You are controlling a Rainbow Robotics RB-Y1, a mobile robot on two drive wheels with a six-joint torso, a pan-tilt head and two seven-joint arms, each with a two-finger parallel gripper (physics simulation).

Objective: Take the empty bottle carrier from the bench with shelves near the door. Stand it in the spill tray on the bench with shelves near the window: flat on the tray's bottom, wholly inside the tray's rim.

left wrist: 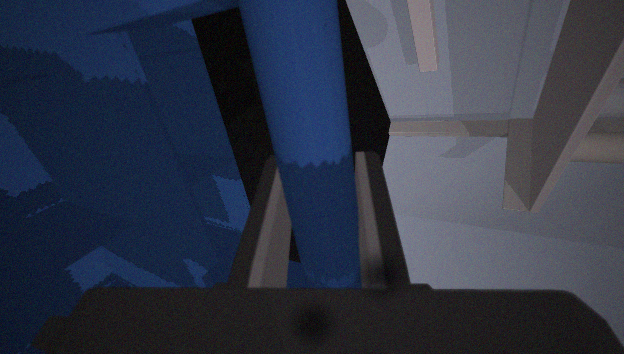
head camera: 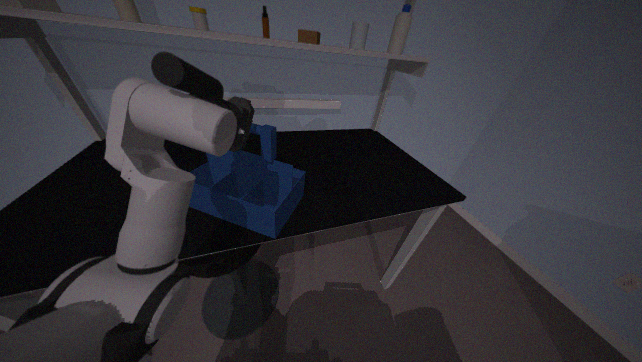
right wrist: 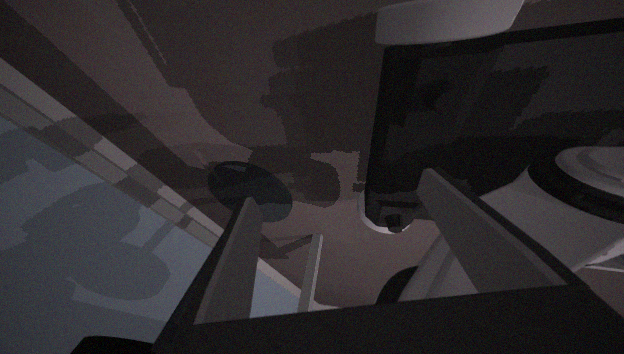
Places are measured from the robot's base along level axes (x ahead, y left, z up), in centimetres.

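Pixels of known places: left gripper, fingertip midpoint: (left wrist: 323,170) (head camera: 247,126); right gripper, fingertip midpoint: (right wrist: 336,193).
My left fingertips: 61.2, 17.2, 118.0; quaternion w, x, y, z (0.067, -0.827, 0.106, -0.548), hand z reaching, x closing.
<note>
Ahead of a thing's pixels: the offset from my left fingertips to its top centre, as dx, dy, dz. "spot": to the spot under its first point. Level surfaces: height alone.
The blue bottle carrier @(-1.6, +1.1, +2.4) (head camera: 250,215) (left wrist: 305,100) stands upright on the black bench top @(dz -26.5) (head camera: 350,165), near its front edge; its compartments look empty. My left gripper (head camera: 246,131) (left wrist: 323,170) is shut on the carrier's round handle bar, with one finger on each side of it. In the head camera view the wrist hides part of the handle and the fingers. My right gripper (right wrist: 336,193) is open and empty, away from the carrier, with floor showing beyond its fingers. The spill tray does not show in these views.
A wall shelf (head camera: 240,38) above the bench holds a blue-capped bottle @(spot: +61.6, -55.0, +27.2) (head camera: 400,32), a pale cup @(spot: +50.9, -34.0, +23.8) (head camera: 358,35), a brown box @(spot: +42.7, -13.7, +21.4) (head camera: 309,36) and other small containers. A dark round disc (head camera: 240,300) (right wrist: 245,185) is below the bench's front edge. A bench leg @(spot: +10.9, -78.4, -68.8) (head camera: 411,250) is at the right.
</note>
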